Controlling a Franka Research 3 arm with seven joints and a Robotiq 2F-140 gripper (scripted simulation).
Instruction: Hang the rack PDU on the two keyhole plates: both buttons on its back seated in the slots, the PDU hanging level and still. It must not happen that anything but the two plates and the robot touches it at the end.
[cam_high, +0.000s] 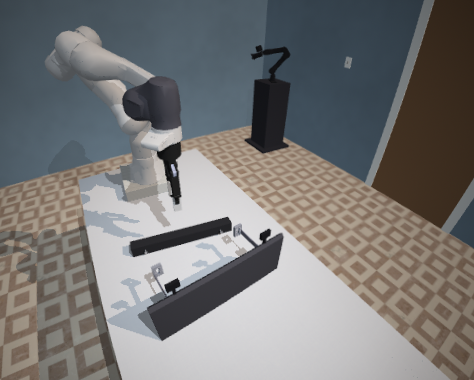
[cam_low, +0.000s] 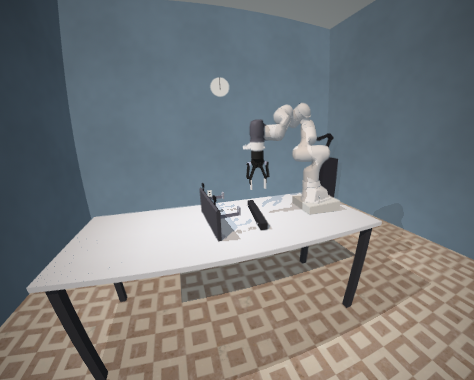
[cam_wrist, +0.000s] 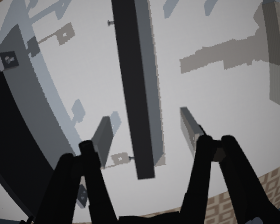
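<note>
The rack PDU lies 3 cm ahead of my hand and 19 cm below it. Also, from my hand: dark panel (32 cm ahead, 3 cm to the left, 13 cm below).
</note>
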